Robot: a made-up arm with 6 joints.
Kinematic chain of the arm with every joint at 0, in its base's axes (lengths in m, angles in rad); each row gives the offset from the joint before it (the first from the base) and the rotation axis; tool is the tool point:
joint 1: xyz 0 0 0.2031 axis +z
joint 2: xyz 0 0.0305 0 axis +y
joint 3: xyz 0 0 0.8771 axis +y
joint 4: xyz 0 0 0.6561 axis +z
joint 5: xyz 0 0 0 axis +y
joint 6: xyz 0 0 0.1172 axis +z
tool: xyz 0 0 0
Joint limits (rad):
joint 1: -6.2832..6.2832
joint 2: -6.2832..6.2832
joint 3: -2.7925..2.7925
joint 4: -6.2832..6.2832
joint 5: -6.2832..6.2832
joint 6: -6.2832..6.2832
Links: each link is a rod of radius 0.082 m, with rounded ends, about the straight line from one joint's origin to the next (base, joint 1, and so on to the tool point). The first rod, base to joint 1, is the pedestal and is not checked.
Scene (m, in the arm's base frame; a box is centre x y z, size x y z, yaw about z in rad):
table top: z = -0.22
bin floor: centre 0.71 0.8 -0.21 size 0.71 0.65 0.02 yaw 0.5
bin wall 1: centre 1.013 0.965 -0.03 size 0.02 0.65 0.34 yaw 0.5
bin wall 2: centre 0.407 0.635 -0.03 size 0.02 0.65 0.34 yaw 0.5
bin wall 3: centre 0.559 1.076 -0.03 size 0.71 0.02 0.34 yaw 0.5
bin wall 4: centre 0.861 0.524 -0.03 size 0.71 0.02 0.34 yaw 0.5
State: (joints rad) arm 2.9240 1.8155 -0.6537 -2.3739 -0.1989 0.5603
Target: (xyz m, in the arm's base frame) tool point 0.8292 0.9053 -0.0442
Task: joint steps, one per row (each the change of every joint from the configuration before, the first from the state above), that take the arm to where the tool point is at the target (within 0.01 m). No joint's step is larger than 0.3 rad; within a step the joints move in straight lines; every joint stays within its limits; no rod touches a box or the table.
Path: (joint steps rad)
1: -0.2683 -0.1288 0.2529 -0.0209 -0.0400 0.0000
2: -0.2683 -0.1288 0.2529 -0.0209 -0.0400 0.0000
3: -0.2683 -0.1288 0.2528 -0.0209 -0.0400 0.0000
4: -0.2683 -0.1288 0.2529 -0.0208 -0.0400 0.0000
5: -0.2683 -0.1288 0.2529 -0.0209 -0.0400 0.0000
6: -0.2683 -0.1287 0.2529 -0.0209 -0.0400 0.0000
7: -0.2683 -0.1288 0.2529 -0.0209 -0.0400 0.0000
8: -0.2683 -0.1288 0.2528 -0.0209 -0.0400 0.0000
9: 0.0006 0.1705 -0.0110 0.0005 0.0118 0.0000
10: 0.0005 0.1706 -0.0110 0.0005 0.0119 0.0000

